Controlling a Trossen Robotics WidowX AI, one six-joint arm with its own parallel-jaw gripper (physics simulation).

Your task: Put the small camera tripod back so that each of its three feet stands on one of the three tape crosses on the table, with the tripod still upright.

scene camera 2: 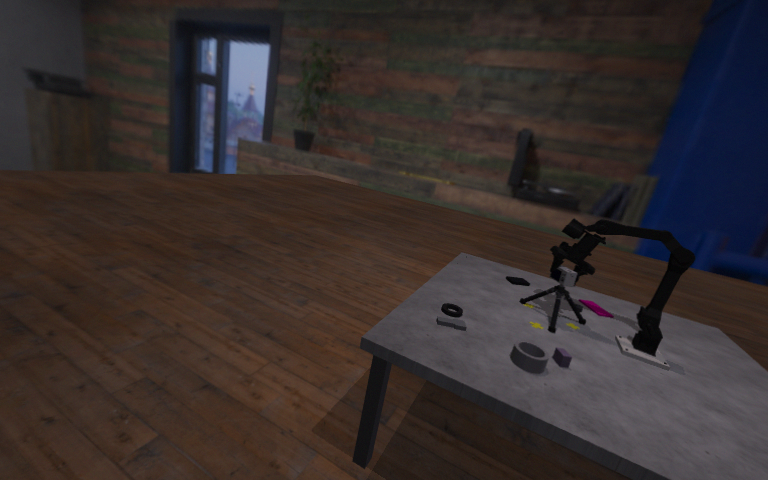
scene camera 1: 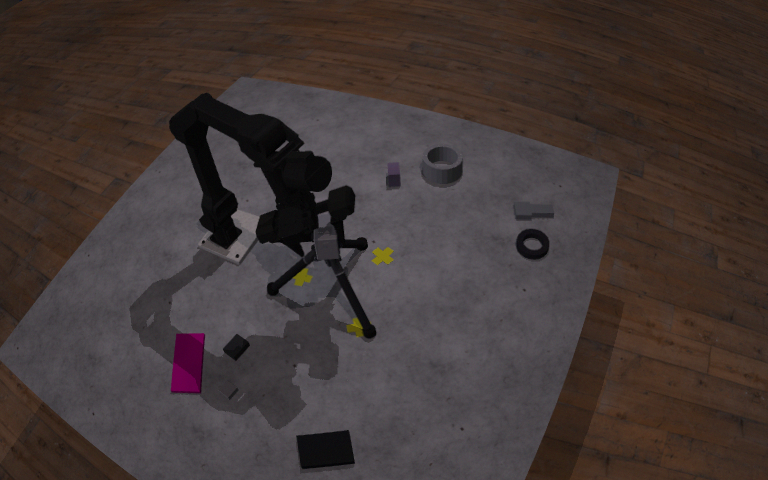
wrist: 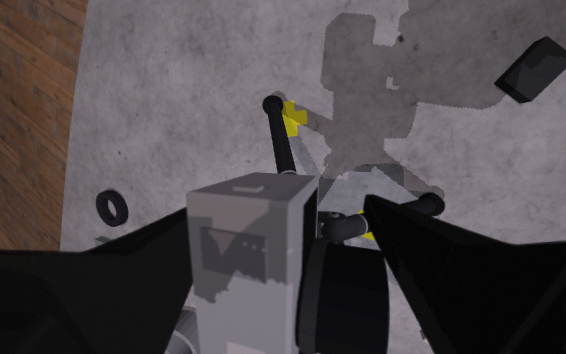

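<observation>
The black tripod stands upright with a grey camera on top. My gripper is shut on the camera, one finger on each side. In scene camera 1, the front foot is at the right edge of the front yellow cross. The left foot is left of the left cross. The back foot is left of the right cross. I cannot tell whether the feet touch the table.
A grey hollow cylinder and a purple block stand at the back. A grey stepped piece and a black ring lie right. A magenta slab, a black block and a black slab lie toward the front.
</observation>
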